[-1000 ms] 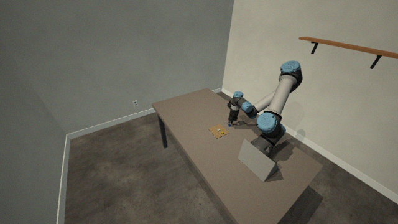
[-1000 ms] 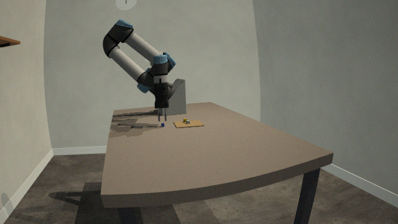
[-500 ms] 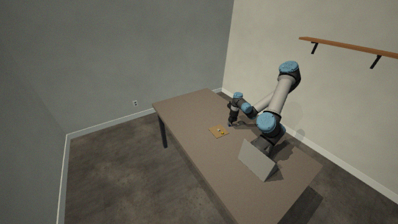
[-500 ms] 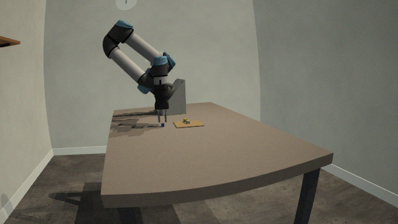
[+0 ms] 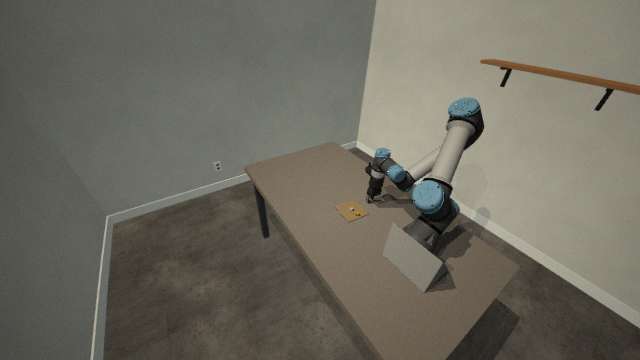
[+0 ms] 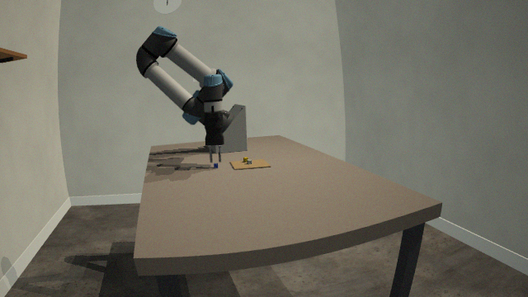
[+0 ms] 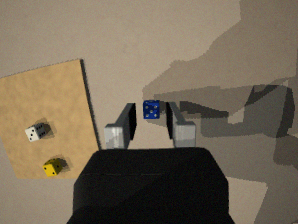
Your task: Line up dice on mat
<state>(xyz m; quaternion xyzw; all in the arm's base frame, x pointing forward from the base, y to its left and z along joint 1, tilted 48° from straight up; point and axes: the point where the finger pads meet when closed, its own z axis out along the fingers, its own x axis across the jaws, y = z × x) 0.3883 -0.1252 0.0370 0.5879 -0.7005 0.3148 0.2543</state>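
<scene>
My gripper is now 3 cm above the blue die. From my hand the other things lie so: yellow die (13 cm to the left, 4 cm behind, 3 cm below); tan mat (14 cm to the left, 4 cm below); white die (14 cm to the left, 3 cm below).
</scene>
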